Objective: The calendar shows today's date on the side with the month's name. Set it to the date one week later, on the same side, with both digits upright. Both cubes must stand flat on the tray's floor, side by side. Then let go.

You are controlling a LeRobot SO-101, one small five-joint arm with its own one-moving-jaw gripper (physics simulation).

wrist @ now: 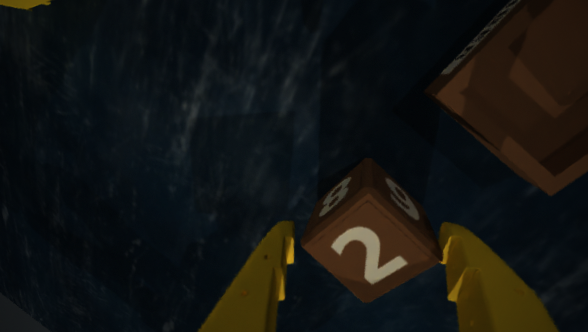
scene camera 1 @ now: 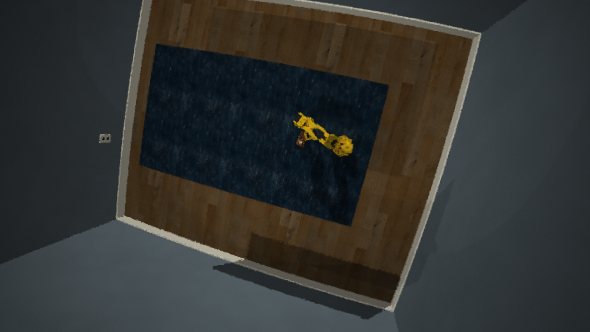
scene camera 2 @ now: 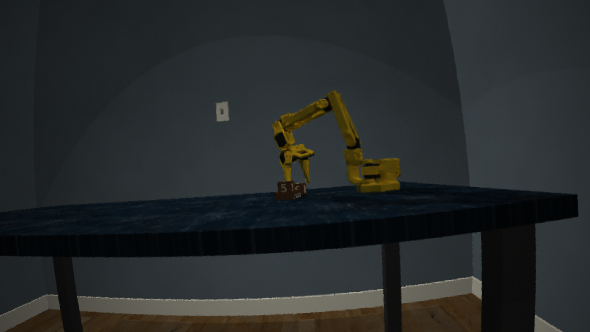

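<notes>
The loose brown cube (wrist: 372, 255) lies between my jaws in the wrist view, turned so that its corners point at them. Its top face shows a 2, its sides an 8 and what looks like a 9. My gripper (wrist: 367, 235) (scene camera 2: 298, 181) is open in a V around the cube; the right jaw tip is very near or touching one corner, and a gap shows at the left. The brown tray (wrist: 550, 184) is at the upper right, its month strip (wrist: 480, 37) partly in view. In scene camera 2, a cube with a 5 (scene camera 2: 283, 188) sits in the tray (scene camera 2: 284, 197).
The tray stands beside the loose cube, separated by a small gap in the wrist view. The dark blue table (scene camera 1: 215, 130) (scene camera 2: 190, 215) bears everything. The arm's base (scene camera 1: 342, 145) (scene camera 2: 378, 186) stands to the right of the tray in both scene views.
</notes>
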